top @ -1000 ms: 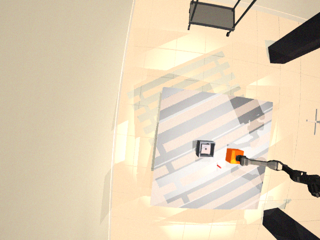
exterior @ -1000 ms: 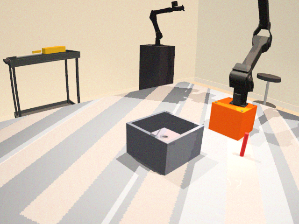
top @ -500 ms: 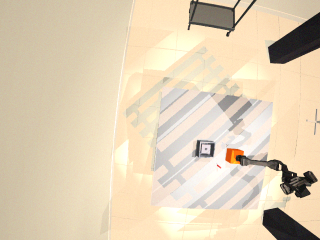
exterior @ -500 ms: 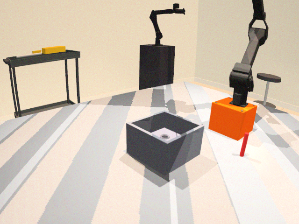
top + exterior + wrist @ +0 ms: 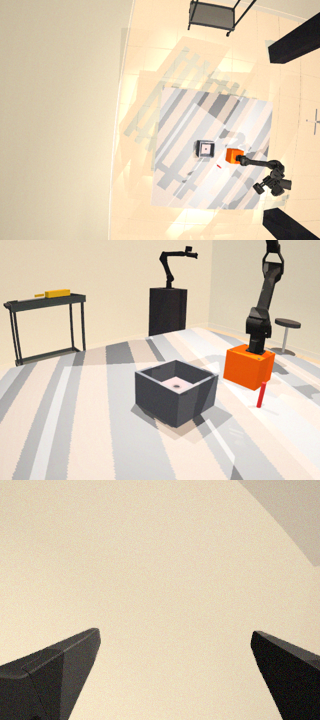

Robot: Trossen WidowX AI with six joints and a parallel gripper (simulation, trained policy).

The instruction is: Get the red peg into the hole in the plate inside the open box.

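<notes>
Right now the red peg is 40 mm behind my gripper tip, 150 mm to the left of it and 680 mm below it. Round my gripper tip: pale plate 100 mm ahead, 50 mm to the right, 680 mm below; grey box 100 mm ahead, 50 mm to the right, 700 mm below.
</notes>
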